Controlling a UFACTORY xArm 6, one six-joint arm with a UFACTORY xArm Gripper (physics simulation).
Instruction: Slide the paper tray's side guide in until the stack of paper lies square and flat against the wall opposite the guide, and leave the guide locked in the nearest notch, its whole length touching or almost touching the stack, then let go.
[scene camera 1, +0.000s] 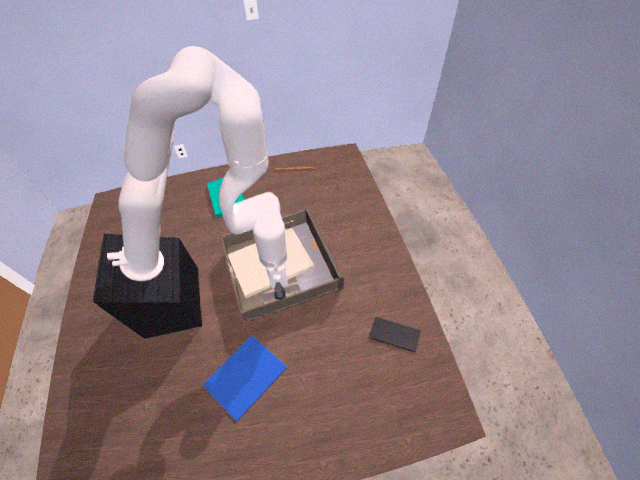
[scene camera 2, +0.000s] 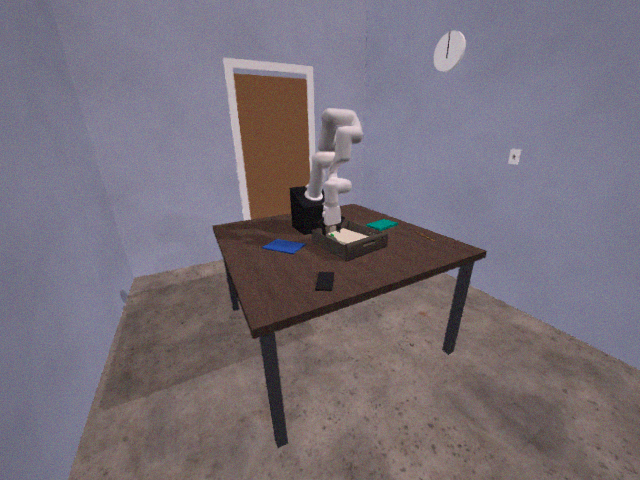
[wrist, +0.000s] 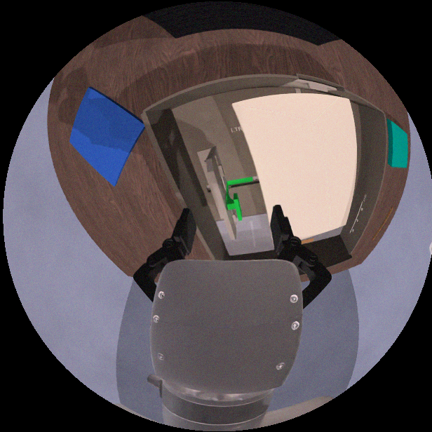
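Seen in the pictures: gripper, between the fingertips: (scene camera 1: 278, 284) (scene camera 2: 331, 233); arm's base, origin of its link: (scene camera 1: 141, 262) (scene camera 2: 313, 195).
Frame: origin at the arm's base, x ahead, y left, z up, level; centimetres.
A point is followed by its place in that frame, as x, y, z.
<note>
The grey-brown paper tray (scene camera 1: 295, 302) @[37.9, -20.6, -20.4] (scene camera 2: 361, 249) @[54.9, -12.3, -18.9] (wrist: 371, 150) stands on the table. A cream stack of paper (scene camera 1: 247, 269) @[28.0, -3.2, -19.1] (scene camera 2: 349, 236) @[36.8, -2.5, -19.1] (wrist: 310, 160) lies in it near the wall opposite the guide and looks slightly turned to the walls in scene camera 1. The side guide (wrist: 218, 196), an upright grey plate with a green latch (wrist: 232, 201), stands apart from the stack, with bare tray floor between. A green arm reaches from it to the stack's edge. My gripper (scene camera 1: 279, 292) @[34.9, -15.4, -14.3] (wrist: 232, 215) is open and empty, over the guide's side of the tray. Its fingertips are hard to make out in scene camera 2.
A blue book (scene camera 1: 245, 378) @[14.9, -35.9, -22.4] (scene camera 2: 283, 245) @[14.5, -35.4, -22.4] (wrist: 106, 135) lies outside the guide-side wall. A teal book (scene camera 1: 215, 198) @[26.1, 36.9, -21.4] (scene camera 2: 382, 224) @[32.2, 36.1, -21.4] (wrist: 398, 144) lies beyond the opposite wall. A black slab (scene camera 1: 394, 334) @[60.8, -43.3, -22.4] (scene camera 2: 325, 281) @[62.2, -44.1, -22.4], a pencil (scene camera 1: 294, 168) @[63.0, 39.4, -22.6] and the black robot base (scene camera 1: 147, 310) @[-2.7, -12.5, -5.1] are also on the table.
</note>
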